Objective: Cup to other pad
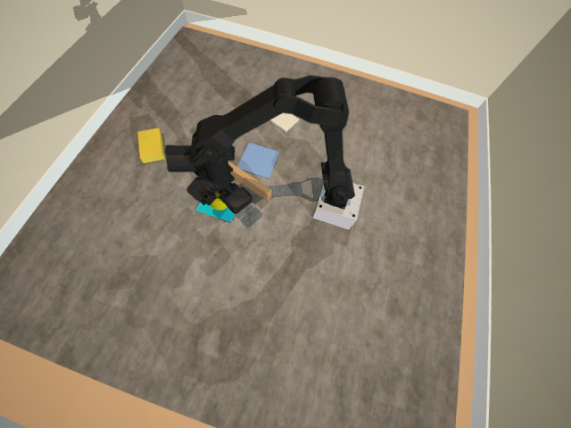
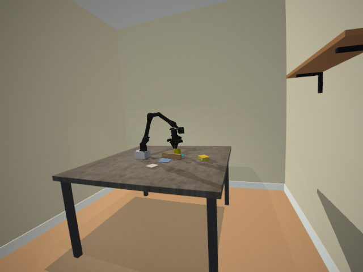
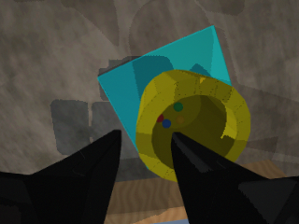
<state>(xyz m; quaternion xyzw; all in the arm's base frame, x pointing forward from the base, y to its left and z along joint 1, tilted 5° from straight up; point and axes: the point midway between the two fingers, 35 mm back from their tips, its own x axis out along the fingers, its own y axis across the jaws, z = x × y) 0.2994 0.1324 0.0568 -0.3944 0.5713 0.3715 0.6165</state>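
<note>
The yellow cup lies 2 cm ahead of my gripper tip, 1 cm to the right of it and 4 cm below it. The rest, counted from my gripper tip: cyan pad 3 cm ahead, 1 cm to the right, 8 cm below; then wooden bar 1 cm ahead, 11 cm to the right, 6 cm below; then blue marble 1 cm ahead, 2 cm to the right, 6 cm below.
</note>
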